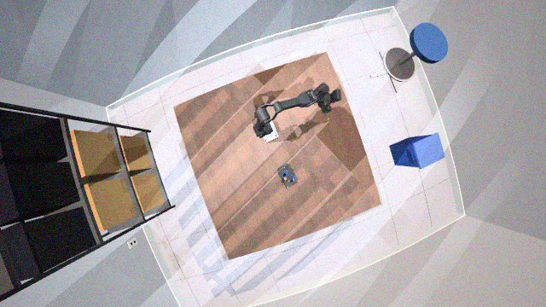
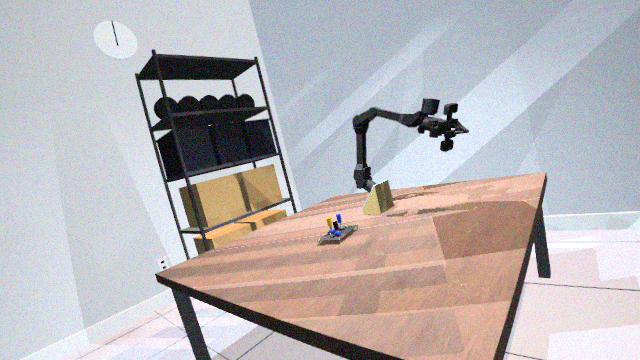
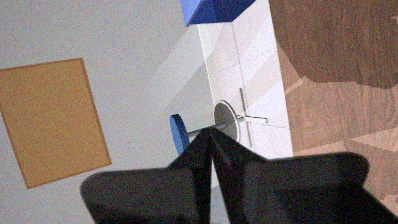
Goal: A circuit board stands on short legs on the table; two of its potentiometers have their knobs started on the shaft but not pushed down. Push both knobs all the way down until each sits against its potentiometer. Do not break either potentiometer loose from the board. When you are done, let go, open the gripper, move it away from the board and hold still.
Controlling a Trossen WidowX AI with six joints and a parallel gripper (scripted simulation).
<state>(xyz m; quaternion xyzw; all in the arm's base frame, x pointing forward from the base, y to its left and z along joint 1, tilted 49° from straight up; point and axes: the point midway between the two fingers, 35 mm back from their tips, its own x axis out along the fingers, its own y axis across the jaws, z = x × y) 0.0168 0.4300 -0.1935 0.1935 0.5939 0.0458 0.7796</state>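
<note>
The blue knob lies 310 mm ahead of my gripper tip, 460 mm to the right of it and 210 mm below it. The rest, counted from my gripper tip: blue potentiometer: 370 mm ahead, 440 mm to the right, 230 mm below.
</note>
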